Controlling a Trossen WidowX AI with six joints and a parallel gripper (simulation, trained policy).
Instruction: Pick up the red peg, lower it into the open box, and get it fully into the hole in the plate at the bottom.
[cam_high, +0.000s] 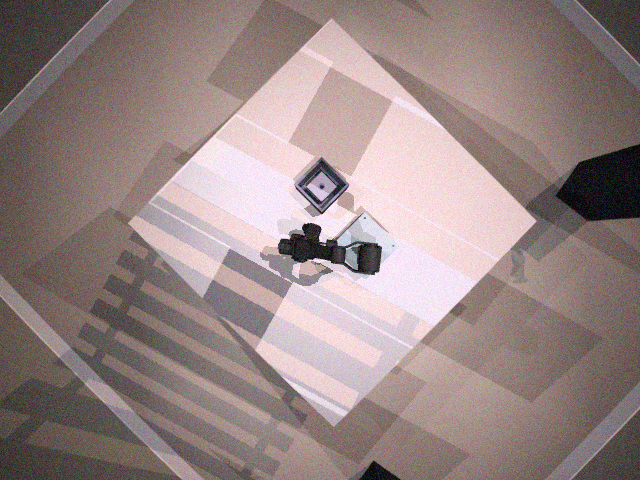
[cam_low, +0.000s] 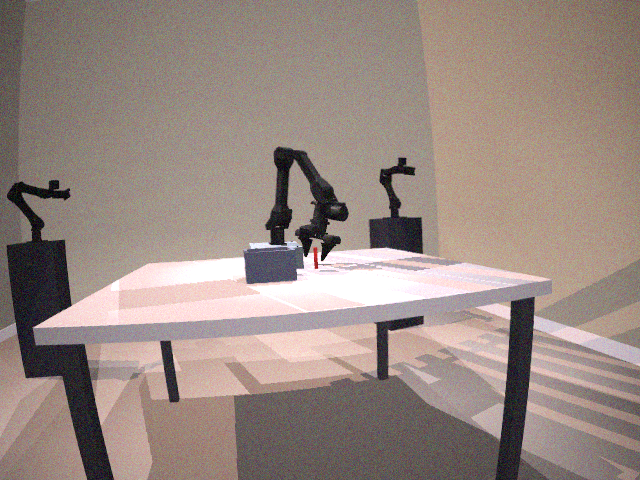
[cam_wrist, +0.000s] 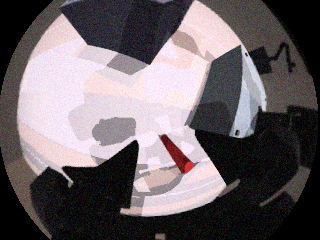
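My gripper tip is now 1 cm to the right of the red peg and 1 cm past it. Also, from my gripper tip: dark grey box 20 cm to the right, 12 cm ahead, 1 cm below.
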